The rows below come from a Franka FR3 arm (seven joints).
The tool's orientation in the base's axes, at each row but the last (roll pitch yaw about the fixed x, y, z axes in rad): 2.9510 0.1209 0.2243; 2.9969 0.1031 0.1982; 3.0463 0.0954 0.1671; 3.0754 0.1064 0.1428; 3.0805 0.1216 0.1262; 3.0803 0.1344 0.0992; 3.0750 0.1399 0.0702; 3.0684 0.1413 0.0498; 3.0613 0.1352 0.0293; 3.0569 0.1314 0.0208; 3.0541 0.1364 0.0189; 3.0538 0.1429 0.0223
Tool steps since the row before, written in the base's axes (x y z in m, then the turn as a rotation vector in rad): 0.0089 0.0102 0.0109 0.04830 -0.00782 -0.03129; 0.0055 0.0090 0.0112 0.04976 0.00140 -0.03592; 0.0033 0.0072 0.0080 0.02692 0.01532 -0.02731; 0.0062 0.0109 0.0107 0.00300 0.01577 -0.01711; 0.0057 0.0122 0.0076 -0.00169 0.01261 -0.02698; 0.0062 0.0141 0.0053 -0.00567 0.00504 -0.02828; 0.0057 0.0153 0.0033 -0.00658 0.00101 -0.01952; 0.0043 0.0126 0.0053 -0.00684 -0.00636 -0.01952; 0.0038 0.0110 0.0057 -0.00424 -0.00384 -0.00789; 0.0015 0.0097 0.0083 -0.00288 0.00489 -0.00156; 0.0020 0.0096 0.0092 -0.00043 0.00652 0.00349; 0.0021 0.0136 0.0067 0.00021 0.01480 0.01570
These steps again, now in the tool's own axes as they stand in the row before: 0.0096 -0.0055 -0.0134 0.04879 0.01319 0.02861; 0.0060 -0.0059 -0.0129 0.05250 0.00391 0.03157; 0.0037 -0.0057 -0.0090 0.03156 -0.01290 0.02329; 0.0065 -0.0091 -0.0121 0.00700 -0.01624 0.01542; 0.0062 -0.0109 -0.0091 0.00318 -0.01433 0.02596; 0.0068 -0.0130 -0.0071 -0.00131 -0.00733 0.02832; 0.0062 -0.0145 -0.0052 -0.00371 -0.00281 0.02009; 0.0041 -0.0119 -0.0068 -0.00433 0.00451 0.02072; 0.0033 -0.0104 -0.0071 -0.00325 0.00303 0.00868; 0.0006 -0.0089 -0.0092 -0.00255 -0.00509 0.00149; 0.0009 -0.0087 -0.0102 -0.00078 -0.00620 -0.00397; 0.0014 -0.0129 -0.0081 -0.00170 -0.01337 -0.01685
